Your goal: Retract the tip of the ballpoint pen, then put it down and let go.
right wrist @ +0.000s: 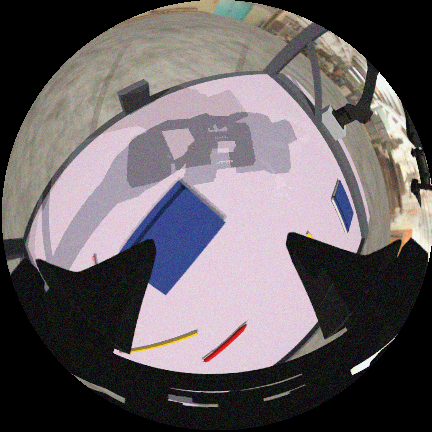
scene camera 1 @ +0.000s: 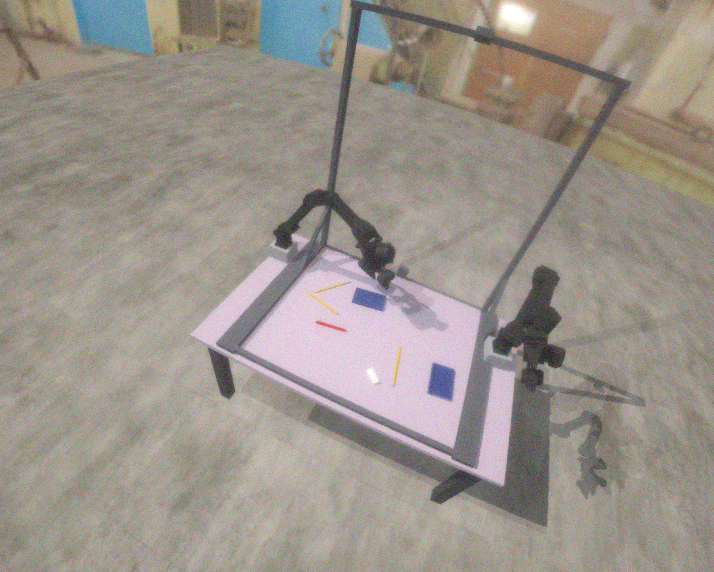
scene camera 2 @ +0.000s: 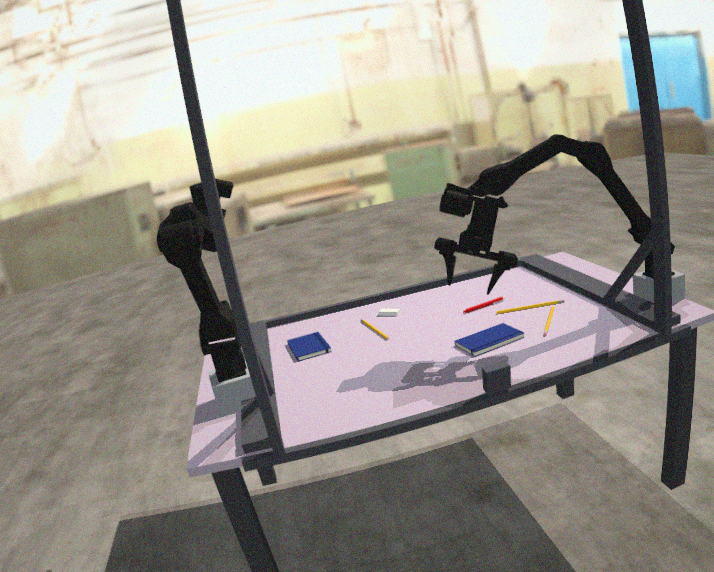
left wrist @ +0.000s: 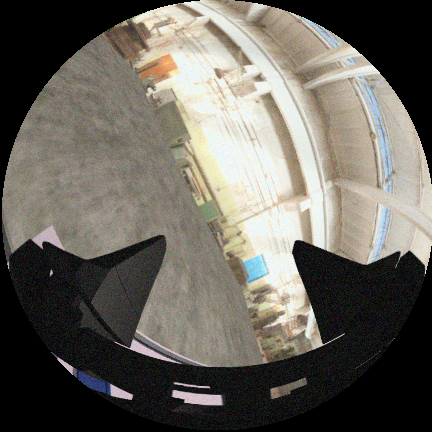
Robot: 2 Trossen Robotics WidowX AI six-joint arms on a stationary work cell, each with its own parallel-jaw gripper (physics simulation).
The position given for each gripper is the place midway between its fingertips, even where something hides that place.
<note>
The left gripper [scene camera 1: 533, 380] is open, holding nothing. The right gripper [scene camera 2: 468, 290] is open, with nothing in its grasp. Further things: a dark frame [scene camera 1: 621, 84].
The left gripper also shows in the left wrist view [left wrist: 231, 245]. The right gripper also shows in the right wrist view [right wrist: 221, 243].
</note>
